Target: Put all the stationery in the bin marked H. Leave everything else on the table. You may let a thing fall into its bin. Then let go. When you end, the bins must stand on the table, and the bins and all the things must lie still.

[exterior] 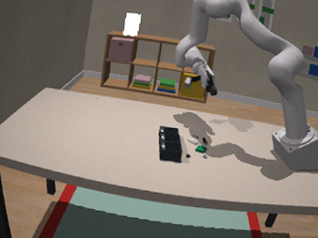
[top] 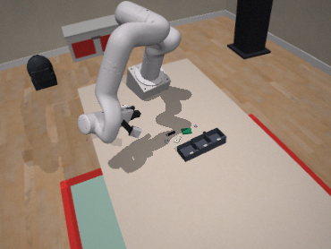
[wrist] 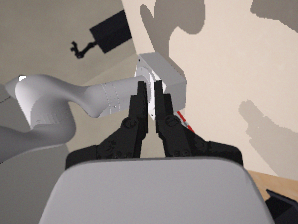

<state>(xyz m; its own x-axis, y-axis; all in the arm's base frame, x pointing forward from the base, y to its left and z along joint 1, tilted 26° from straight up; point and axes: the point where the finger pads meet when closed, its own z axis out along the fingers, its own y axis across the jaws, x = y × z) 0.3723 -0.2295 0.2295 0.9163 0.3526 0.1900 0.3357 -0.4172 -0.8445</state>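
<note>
Now: the tray 28 cm to the left of my hand, 18 cm below it and 16 cm ahead of it. From my hand the other things lie so: white domino-like piece 20 cm below, 19 cm to the left, 6 cm ahead; black stick 20 cm below, 17 cm to the left, 1 cm ahead; grey-white piece 20 cm below, 13 cm to the left, 5 cm ahead.
</note>
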